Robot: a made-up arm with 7 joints.
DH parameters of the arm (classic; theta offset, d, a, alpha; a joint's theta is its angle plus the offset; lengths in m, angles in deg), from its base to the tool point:
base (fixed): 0 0.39 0.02 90
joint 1: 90 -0.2 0.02 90
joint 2: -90 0.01 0.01 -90
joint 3: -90 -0.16 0.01 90
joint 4: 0 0.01 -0.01 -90
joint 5: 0 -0.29 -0.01 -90
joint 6: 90 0.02 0.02 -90
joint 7: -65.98 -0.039 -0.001 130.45
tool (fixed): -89.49 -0.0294 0 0
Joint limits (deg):
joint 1: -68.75..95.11
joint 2: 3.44..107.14
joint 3: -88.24..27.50
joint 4: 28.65..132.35
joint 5: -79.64..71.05
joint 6: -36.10..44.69
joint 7: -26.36..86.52
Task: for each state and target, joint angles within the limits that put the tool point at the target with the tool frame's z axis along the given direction. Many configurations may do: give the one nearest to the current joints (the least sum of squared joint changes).
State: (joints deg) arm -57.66 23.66 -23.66 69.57 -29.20 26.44 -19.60
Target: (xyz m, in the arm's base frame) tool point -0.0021 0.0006 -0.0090 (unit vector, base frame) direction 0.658 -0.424 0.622
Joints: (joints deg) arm -18.52 3.44 -68.12 52.09 5.11 42.69 -11.18
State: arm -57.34 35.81 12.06 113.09 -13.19 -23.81 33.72
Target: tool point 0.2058 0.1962 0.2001 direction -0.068 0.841 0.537
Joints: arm -55.83 23.71 0.46 126.22 22.60 -23.88 50.30
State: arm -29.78 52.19 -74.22 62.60 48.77 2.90 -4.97
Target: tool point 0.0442 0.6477 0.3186 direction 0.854 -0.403 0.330
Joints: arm -15.30 107.14 -81.95 42.53 64.23 -1.66 24.46
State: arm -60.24 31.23 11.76 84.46 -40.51 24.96 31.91
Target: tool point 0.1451 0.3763 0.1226 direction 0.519 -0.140 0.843
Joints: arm -64.47 30.92 27.50 98.99 -18.52 -11.41 59.87
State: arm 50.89 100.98 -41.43 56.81 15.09 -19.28 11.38
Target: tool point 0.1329 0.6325 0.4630 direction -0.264 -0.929 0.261
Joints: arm 51.90 102.56 -56.89 35.36 15.39 -30.74 -0.80
